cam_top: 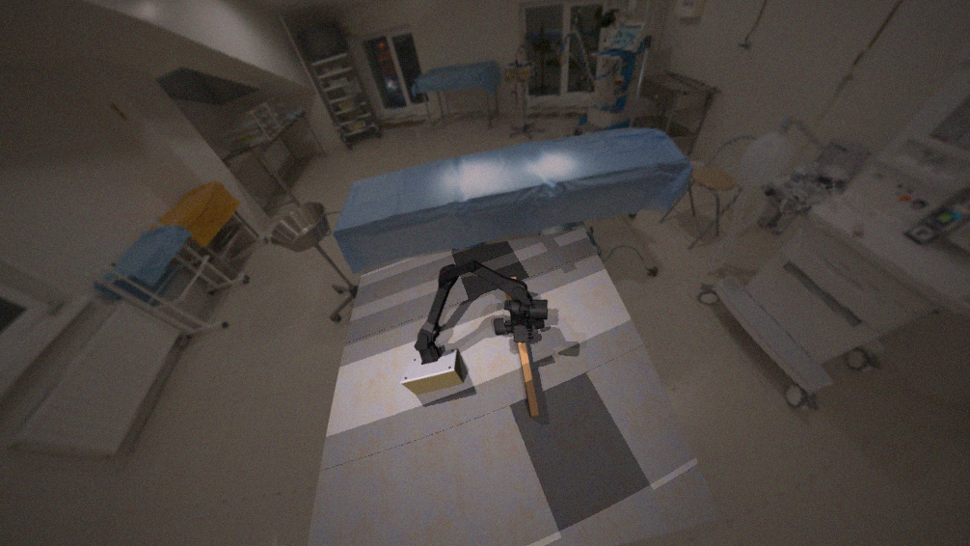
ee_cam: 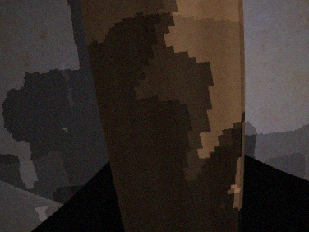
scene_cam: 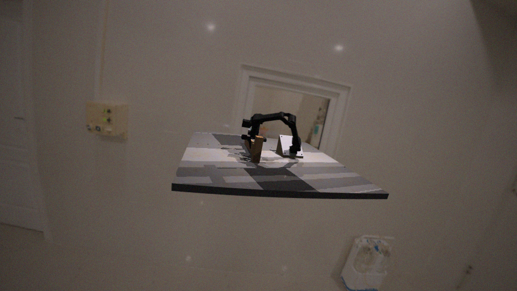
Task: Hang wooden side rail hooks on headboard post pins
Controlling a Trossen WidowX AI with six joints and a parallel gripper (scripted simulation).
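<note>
Right now my gripper tip is 1 cm short of the headboard post, 16 cm to the right of it and 4 cm below it.
</note>
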